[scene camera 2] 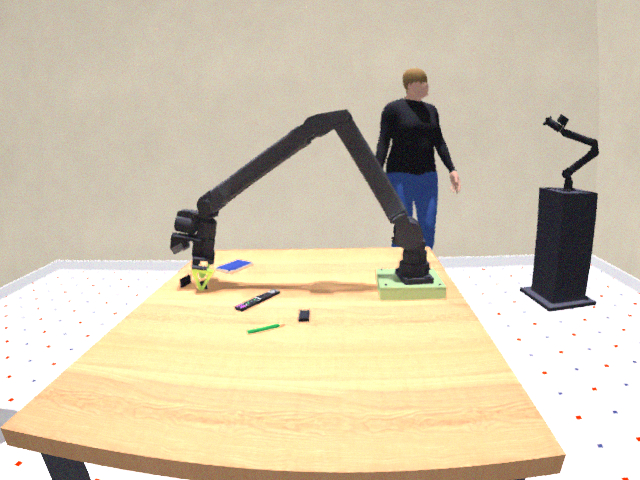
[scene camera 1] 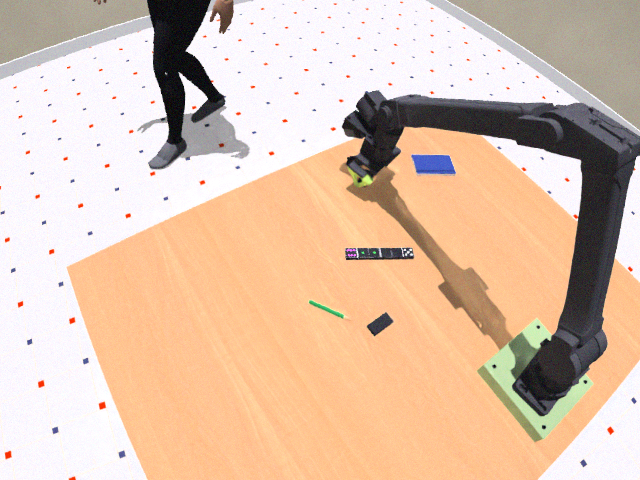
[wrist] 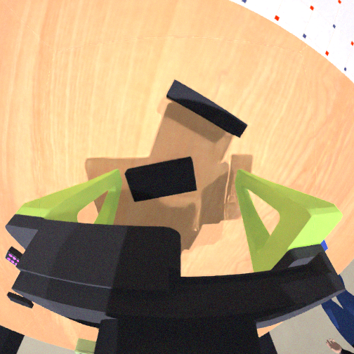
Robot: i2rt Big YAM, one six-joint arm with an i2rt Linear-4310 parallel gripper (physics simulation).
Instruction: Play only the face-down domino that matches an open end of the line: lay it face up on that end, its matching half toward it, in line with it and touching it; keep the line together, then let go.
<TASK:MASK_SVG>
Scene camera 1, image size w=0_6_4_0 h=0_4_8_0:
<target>my gripper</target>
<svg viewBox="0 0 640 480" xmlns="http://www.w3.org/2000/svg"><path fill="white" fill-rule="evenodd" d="M401 149L397 146L391 149L381 148L374 141L373 135L372 139L377 148L372 159L369 160L360 152L348 166L354 185L359 188L370 185L374 181L360 165L365 165L370 169L369 172L377 175L384 166L387 167L400 155Z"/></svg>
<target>blue book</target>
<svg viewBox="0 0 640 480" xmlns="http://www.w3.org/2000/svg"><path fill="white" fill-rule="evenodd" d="M411 154L416 176L456 175L449 155Z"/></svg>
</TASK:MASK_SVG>
